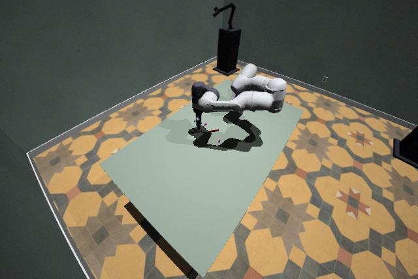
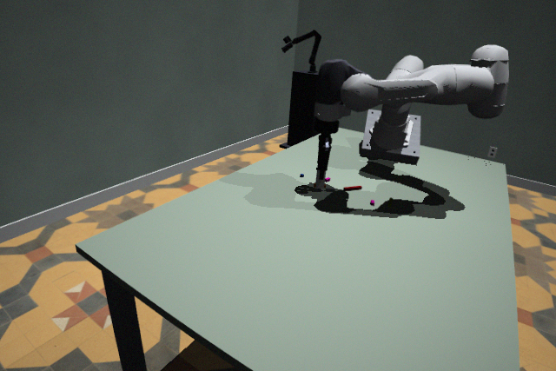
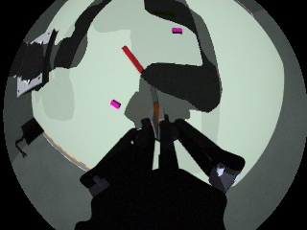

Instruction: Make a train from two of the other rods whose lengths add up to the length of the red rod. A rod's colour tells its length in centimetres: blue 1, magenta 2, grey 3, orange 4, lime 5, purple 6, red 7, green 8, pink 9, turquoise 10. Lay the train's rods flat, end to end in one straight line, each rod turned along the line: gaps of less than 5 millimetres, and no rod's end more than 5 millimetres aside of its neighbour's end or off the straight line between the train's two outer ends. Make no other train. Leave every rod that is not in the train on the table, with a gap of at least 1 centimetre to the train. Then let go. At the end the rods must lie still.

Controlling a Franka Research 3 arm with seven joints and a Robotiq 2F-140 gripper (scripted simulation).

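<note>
The grey rod lies 4 cm below my hand, 3 cm to the left of it and 2 cm behind it. From my hand the other things lie so: red rod: 9 cm behind, 8 cm to the left, 4 cm below; blue rod: 11 cm to the right, 5 cm behind, 4 cm below; orange rod: 3 cm below.
</note>
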